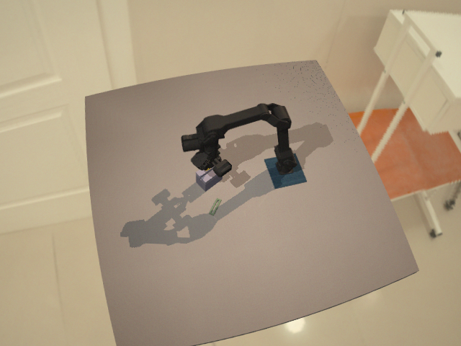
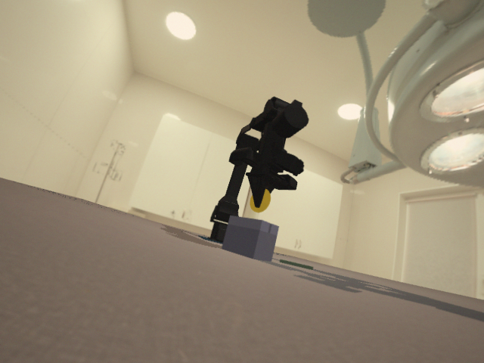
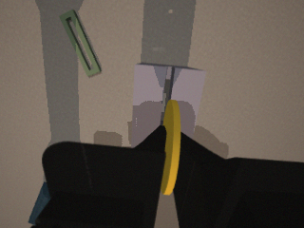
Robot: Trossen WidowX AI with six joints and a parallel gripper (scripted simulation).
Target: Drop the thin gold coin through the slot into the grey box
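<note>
Right now my gripper tip is 20 mm below the coin.
</note>
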